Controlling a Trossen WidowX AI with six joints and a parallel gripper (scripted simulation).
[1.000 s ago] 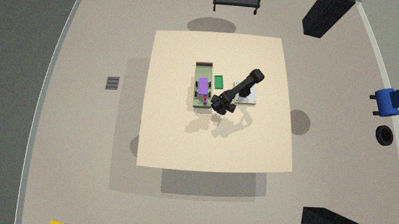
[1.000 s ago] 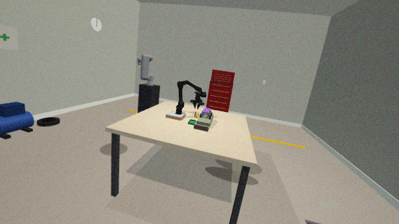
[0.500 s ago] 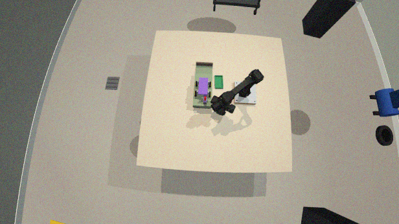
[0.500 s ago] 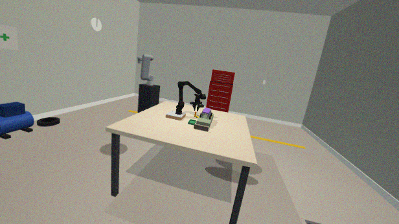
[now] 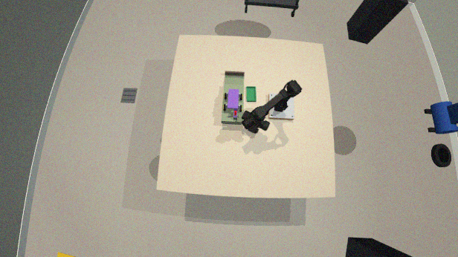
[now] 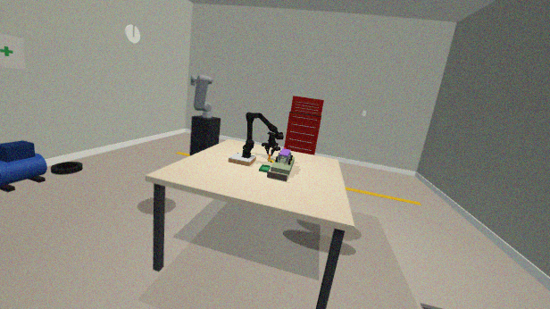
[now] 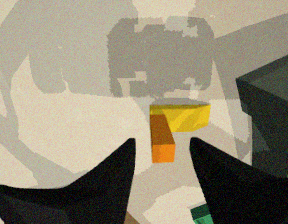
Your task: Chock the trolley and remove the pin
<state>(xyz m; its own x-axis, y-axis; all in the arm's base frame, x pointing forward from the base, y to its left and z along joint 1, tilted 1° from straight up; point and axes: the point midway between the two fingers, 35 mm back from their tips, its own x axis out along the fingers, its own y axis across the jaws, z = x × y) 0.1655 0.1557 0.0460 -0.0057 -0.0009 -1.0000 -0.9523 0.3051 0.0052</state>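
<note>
Right now the yellow chock is 3 cm below my gripper tip, 2 cm ahead of it and 1 cm to the right of it. Round my gripper tip: red-headed stop pin: 14 cm ahead, 7 cm above, 2 cm to the right; purple trolley: 17 cm ahead, 12 cm to the right, 6 cm above; green tray: 23 cm to the right, 6 cm below, 5 cm ahead.
</note>
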